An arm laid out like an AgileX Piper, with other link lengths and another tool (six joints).
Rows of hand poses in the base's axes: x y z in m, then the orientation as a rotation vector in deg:
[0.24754, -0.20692, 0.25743, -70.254, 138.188, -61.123]
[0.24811, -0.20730, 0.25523, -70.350, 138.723, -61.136]
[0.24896, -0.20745, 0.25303, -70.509, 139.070, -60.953]
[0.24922, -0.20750, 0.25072, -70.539, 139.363, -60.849]
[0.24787, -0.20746, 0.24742, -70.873, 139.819, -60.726]
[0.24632, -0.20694, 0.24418, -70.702, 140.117, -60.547]
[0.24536, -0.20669, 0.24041, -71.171, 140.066, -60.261]
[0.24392, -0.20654, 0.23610, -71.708, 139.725, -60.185]
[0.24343, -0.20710, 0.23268, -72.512, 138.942, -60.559]
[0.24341, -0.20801, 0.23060, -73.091, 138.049, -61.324]
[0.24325, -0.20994, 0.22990, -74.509, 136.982, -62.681]
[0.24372, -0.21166, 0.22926, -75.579, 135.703, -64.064]
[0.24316, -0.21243, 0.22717, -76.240, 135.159, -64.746]
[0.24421, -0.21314, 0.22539, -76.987, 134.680, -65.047]
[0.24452, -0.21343, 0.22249, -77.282, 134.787, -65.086]
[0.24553, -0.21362, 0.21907, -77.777, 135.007, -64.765]
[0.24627, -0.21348, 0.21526, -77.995, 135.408, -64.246]
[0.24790, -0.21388, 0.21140, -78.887, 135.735, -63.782]
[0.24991, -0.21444, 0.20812, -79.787, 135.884, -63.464]
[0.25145, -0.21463, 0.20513, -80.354, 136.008, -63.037]
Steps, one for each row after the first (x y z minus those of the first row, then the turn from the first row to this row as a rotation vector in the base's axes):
[0.00057, -0.00038, -0.00220, -0.072, 0.436, -0.265]
[0.00142, -0.00053, -0.00440, -0.008, 0.775, -0.357]
[0.00168, -0.00058, -0.00671, 0.035, 1.002, -0.490]
[0.00033, -0.00054, -0.01001, 0.004, 1.518, -0.583]
[-0.00122, -0.00002, -0.01325, 0.148, 1.635, -0.787]
[-0.00218, 0.00023, -0.01702, 0.237, 1.868, -0.506]
[-0.00362, 0.00038, -0.02133, 0.186, 1.932, -0.075]
[-0.00411, -0.00018, -0.02475, -0.214, 1.834, 0.625]
[-0.00413, -0.00109, -0.02683, -0.827, 1.531, 1.213]
[-0.00429, -0.00302, -0.02753, -2.058, 1.602, 2.115]
[-0.00382, -0.00474, -0.02817, -3.217, 1.344, 2.981]
[-0.00438, -0.00551, -0.03026, -3.830, 1.364, 3.408]
[-0.00333, -0.00622, -0.03204, -4.203, 1.480, 3.912]
[-0.00302, -0.00651, -0.03494, -4.309, 1.730, 3.958]
[-0.00201, -0.00670, -0.03836, -4.219, 2.174, 4.095]
[-0.00127, -0.00656, -0.04217, -3.931, 2.576, 4.063]
[0.00036, -0.00696, -0.04603, -3.851, 3.333, 4.321]
[0.00237, -0.00752, -0.04931, -3.867, 3.974, 4.649]
[0.00391, -0.00771, -0.05230, -3.723, 4.400, 4.885]

